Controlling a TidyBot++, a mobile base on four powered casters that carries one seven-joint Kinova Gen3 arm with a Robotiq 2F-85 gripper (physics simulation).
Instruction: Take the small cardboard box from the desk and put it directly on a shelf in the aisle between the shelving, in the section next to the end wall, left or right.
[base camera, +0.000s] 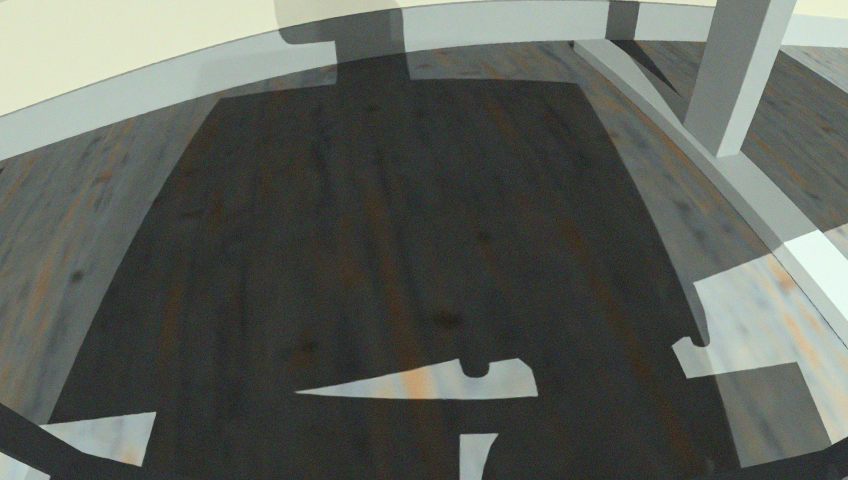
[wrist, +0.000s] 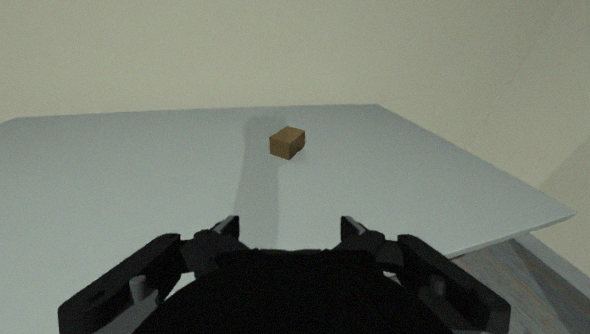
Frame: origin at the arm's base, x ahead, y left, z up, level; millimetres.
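Seen in the pictures: gripper, fingertip midpoint: (wrist: 290, 227).
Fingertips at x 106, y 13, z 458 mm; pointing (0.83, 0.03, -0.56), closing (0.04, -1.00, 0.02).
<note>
Pixels of each thing's middle, then the offset from my fingertips to it. "spot": a spot on its surface instead. Level surfaces: height alone.
- small brown cardboard box, body centre: (wrist: 287, 142) 109 mm down, 358 mm ahead, 21 mm left
- pale grey desk top, surface height: 134 mm down
- grey desk leg, surface spot: (base camera: 734, 77) spot: 713 mm down, 466 mm ahead, 374 mm right
The small brown cardboard box (wrist: 287, 143) sits on the pale grey desk top (wrist: 400, 180) in the wrist view, a little above the middle of the picture and near the desk's far edge. My gripper (wrist: 290, 227) is open and empty, with its fingers wide apart at the bottom of the wrist view. The box is well beyond the fingertips and apart from them. The gripper and the box do not show in the base camera view. The shelving of the aisle does not show in either view.
In the base view, a grey desk leg (base camera: 734, 77) rises from a floor rail (base camera: 767, 202) at the right. A wall with a pale baseboard (base camera: 505, 23) runs across the back. A cream wall (wrist: 280, 55) stands behind the desk in the wrist view.
</note>
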